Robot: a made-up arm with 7 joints. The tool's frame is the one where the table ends. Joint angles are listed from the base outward.
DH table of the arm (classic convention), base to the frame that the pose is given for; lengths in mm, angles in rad. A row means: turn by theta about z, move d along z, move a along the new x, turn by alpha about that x. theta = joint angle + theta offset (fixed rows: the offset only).
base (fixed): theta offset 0, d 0, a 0, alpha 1.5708
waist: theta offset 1.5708, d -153, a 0, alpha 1.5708
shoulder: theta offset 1.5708, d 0, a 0, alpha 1.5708
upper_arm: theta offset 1.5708, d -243, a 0, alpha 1.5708
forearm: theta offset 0, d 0, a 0, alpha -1.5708
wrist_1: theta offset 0, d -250, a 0, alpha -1.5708
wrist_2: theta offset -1.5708, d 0, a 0, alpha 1.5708
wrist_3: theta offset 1.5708, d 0, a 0, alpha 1.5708
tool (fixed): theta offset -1.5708, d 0, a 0, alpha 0
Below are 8 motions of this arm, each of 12 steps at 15 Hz.
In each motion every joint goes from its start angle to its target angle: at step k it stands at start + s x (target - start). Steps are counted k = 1, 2, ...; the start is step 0. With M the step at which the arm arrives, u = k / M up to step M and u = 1 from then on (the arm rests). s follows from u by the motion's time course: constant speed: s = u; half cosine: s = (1 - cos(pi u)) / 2; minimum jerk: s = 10 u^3 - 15 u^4 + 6 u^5.
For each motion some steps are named. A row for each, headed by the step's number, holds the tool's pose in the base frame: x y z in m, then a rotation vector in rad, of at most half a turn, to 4 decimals.
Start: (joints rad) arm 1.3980 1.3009 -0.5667 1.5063 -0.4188 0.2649 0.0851
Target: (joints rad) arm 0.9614 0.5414 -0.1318 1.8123 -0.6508 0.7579 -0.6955
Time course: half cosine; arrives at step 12
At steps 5, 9, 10, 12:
5: 0.2688 0.2980 0.1495 1.9561 -1.8208 -0.2637
9: 0.2814 0.2331 0.1106 1.8739 -1.9494 0.4139
10: 0.2808 0.2256 0.1038 1.8579 -1.9232 0.5333
12: 0.2800 0.2201 0.0980 1.8454 -1.8901 0.6326

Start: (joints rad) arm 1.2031 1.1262 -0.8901 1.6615 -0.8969 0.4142 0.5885
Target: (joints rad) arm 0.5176 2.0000 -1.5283 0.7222 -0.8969 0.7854 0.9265
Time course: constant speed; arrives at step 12
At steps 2, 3, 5, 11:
2: 0.3079 0.3393 -0.0081 1.5605 -0.3230 -1.2863
3: 0.2963 0.3767 -0.0337 1.4971 -0.0919 -1.2453
5: 0.2517 0.4514 -0.0715 1.3830 0.3616 -1.1287
11: 0.0263 0.6062 -0.0090 1.1852 1.6233 -0.5257

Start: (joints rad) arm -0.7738 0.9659 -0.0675 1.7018 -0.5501 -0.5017 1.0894
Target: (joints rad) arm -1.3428 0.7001 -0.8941 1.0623 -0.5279 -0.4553 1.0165
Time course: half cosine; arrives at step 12
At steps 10, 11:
10: -0.3243 0.2615 -0.2432 -1.8196 0.6737 -1.2290
11: -0.3419 0.2587 -0.2269 -1.8757 0.7203 -1.1857

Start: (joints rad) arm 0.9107 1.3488 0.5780 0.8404 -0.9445 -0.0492 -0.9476
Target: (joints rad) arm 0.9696 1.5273 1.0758 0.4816 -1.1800 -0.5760 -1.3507
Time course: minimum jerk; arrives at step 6
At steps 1, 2, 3, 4, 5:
1: 0.0831 0.5777 0.1283 -2.8799 0.9125 -0.6204
2: 0.0574 0.5892 0.1251 -2.8036 0.8681 -0.6549
3: 0.0179 0.6044 0.1156 -2.6714 0.8175 -0.7142
4: -0.0159 0.6156 0.1024 -2.5280 0.7928 -0.7790
5: -0.0330 0.6206 0.0934 -2.4341 0.7884 -0.8212

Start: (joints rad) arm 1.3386 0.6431 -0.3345 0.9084 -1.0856 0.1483 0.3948
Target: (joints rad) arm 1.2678 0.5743 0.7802 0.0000 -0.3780 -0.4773 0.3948
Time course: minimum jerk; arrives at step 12
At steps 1, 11, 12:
1: 0.3896 0.3406 0.0988 1.5425 -1.0636 -0.8330
11: 0.3948 0.4216 -0.1224 0.1666 -1.8560 0.2944
12: 0.3951 0.4208 -0.1235 0.1605 -1.8589 0.3028

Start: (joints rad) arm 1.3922 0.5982 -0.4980 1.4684 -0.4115 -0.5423 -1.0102
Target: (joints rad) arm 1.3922 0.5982 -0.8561 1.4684 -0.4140 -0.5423 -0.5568
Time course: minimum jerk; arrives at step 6
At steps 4, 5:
4: 0.3468 0.1596 0.1169 -0.7624 2.6399 0.6600
5: 0.3507 0.1507 0.1047 -0.7512 2.6289 0.8506

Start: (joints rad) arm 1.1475 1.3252 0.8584 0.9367 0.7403 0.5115 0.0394
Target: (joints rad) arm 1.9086 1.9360 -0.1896 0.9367 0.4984 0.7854 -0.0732
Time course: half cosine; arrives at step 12
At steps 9, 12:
9: -0.1421 0.5313 0.1738 1.0397 -1.7847 1.4338
12: -0.1639 0.5319 0.1521 1.1001 -1.6030 1.5370

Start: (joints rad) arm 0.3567 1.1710 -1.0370 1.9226 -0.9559 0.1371 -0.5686
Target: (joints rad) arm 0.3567 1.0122 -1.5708 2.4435 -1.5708 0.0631 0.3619
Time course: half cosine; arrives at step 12
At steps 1, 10, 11, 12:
1: 0.1960 0.2161 -0.1904 1.1460 -1.8908 -1.8736
10: 0.0658 0.1147 -0.1595 -0.5364 1.5654 2.5448
11: 0.0593 0.1123 -0.1549 -0.5226 1.5350 2.5428
12: 0.0571 0.1115 -0.1533 -0.5186 1.5249 2.5420

